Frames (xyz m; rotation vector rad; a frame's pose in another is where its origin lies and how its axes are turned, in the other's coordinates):
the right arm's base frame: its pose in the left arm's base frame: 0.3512 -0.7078 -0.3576 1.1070 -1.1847 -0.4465
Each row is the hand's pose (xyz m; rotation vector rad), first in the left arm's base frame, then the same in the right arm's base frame.
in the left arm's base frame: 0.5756 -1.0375 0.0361 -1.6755 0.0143 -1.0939
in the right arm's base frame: 0.5392 0.1378 -0.0662 -2.8861 -0.2295 0.4932
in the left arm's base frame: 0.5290 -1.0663 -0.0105 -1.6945 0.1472 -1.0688
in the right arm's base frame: 0.5207 0.0966 -0.0102 -2.9750 -0.1151 0.4531
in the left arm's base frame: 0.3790 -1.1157 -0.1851 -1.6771 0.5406 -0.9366
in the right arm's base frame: 0.4153 -0.0380 0.1517 3.0557 -0.3190 -0.3194
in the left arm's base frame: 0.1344 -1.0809 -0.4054 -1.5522 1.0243 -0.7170
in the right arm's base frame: 0.1861 -0.1511 0.3620 2.7571 -0.8604 -0.1097
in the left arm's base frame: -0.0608 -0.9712 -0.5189 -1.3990 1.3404 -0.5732
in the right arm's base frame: -0.0291 -0.1516 0.4912 2.5117 -1.1861 0.0644
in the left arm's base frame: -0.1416 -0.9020 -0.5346 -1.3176 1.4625 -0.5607
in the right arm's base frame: -0.1209 -0.1143 0.5331 2.4234 -1.2786 0.1785
